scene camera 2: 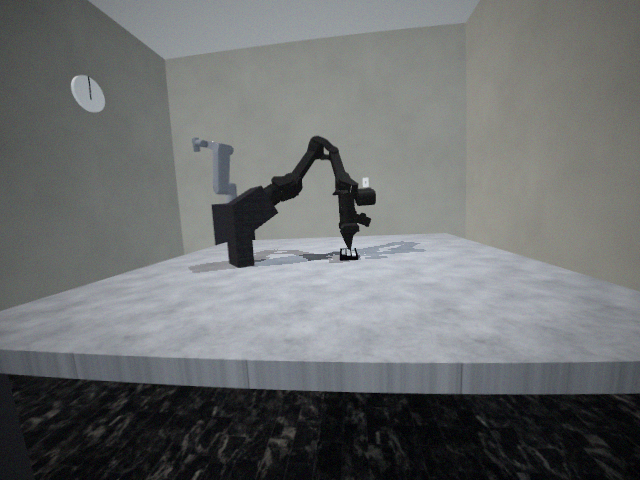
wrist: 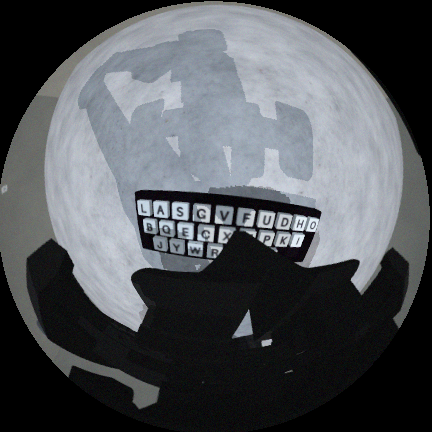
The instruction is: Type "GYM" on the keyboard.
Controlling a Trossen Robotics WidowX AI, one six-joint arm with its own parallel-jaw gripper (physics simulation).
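Frame: origin at the arm's base, x right, y ahead, z up, level; millimetres.
Seen in the pictures: gripper, fingertip midpoint: (scene camera 2: 349, 249) (wrist: 238, 235); arm's base, origin of the base link: (scene camera 2: 264, 200).
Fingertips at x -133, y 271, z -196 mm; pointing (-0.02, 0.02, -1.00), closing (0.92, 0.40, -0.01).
Note:
Offsets run from my fingertips to a thing's top centre. Level surfaces: height alone.
The small black keyboard {dx -2, dy -6, dz -6 mm} (scene camera 2: 348, 256) (wrist: 223, 215) with white letter keys lies on the table. In the wrist view the G key {dx -33, dy +2, dz -6 mm} (wrist: 201, 213) is in the row farthest from the gripper, between S and V. The Y key {dx -42, dy -39, dz -6 mm} (wrist: 176, 247) is in the nearest row, between J and W. My gripper (scene camera 2: 349, 248) (wrist: 238, 235) is shut and empty, pointing down over the keyboard. Its tip covers most of the key between X and P in the middle row, so that letter cannot be read. Contact with the key cannot be told. Part of the nearest row is hidden behind the fingers.
The keyboard lies on a pale marbled table {dz -23 mm} (scene camera 2: 320, 320), with the arm's black base (scene camera 2: 241, 248) to its left in the scene view. The arm's shadow (wrist: 210, 110) falls across the table. A grey arm-like object (scene camera 2: 222, 167) shows behind the base. A round clock (scene camera 2: 87, 93) hangs on the left wall.

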